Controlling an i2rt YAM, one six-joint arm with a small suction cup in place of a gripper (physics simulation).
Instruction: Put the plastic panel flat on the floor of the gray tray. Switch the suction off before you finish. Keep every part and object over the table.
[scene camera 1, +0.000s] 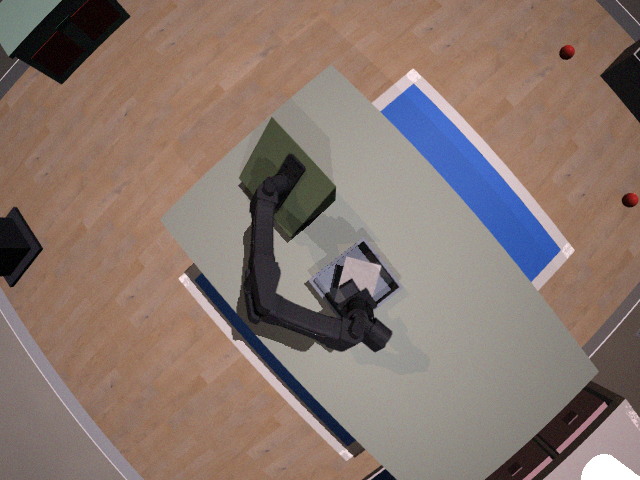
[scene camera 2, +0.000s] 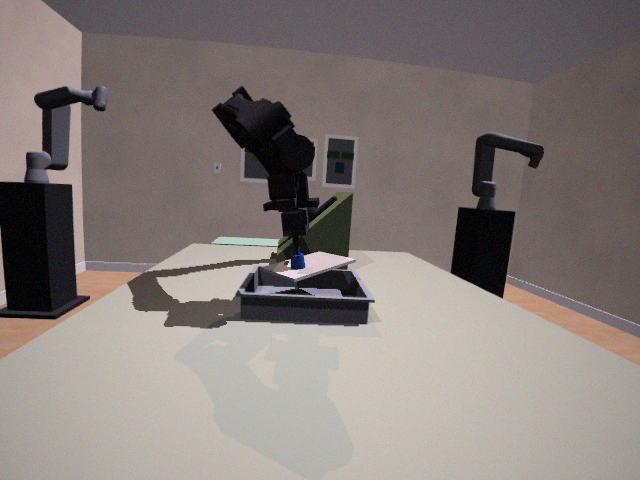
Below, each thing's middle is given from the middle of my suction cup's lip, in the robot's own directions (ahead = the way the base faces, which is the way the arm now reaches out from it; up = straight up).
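With the gray tray (scene camera 2: 339, 296), I find my suction cup 2 cm past it, 2 cm to the right of it and 7 cm above it. The pale pink plastic panel (scene camera 2: 316, 263) is there as well, 2 cm behind my suction cup, 2 cm to the left of it and 1 cm below it.
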